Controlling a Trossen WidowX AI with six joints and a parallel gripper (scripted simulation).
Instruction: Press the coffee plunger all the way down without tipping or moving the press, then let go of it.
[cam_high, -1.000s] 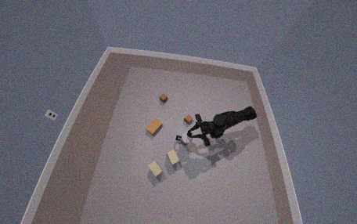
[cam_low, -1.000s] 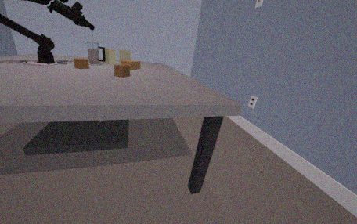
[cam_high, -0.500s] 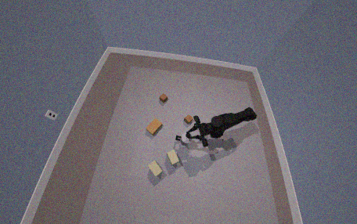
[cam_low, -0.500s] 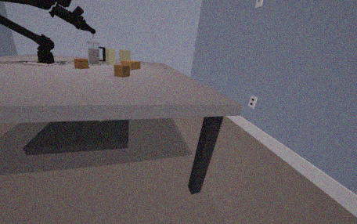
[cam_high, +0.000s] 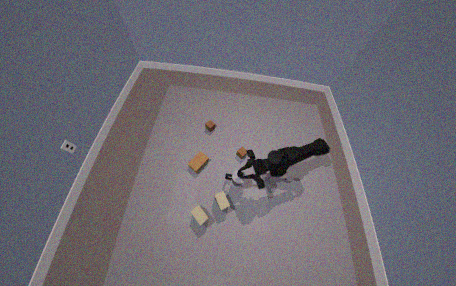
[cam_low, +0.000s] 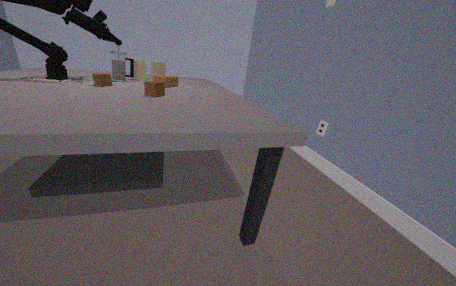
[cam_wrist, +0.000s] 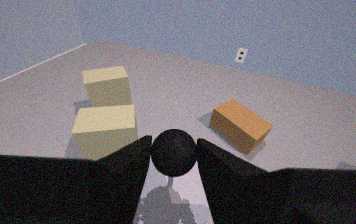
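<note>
The coffee press lies 10 cm below my gripper tip and 1 cm to the right of it. Round my gripper tip: orange slab: 23 cm ahead, 17 cm below, 9 cm to the right.
</note>
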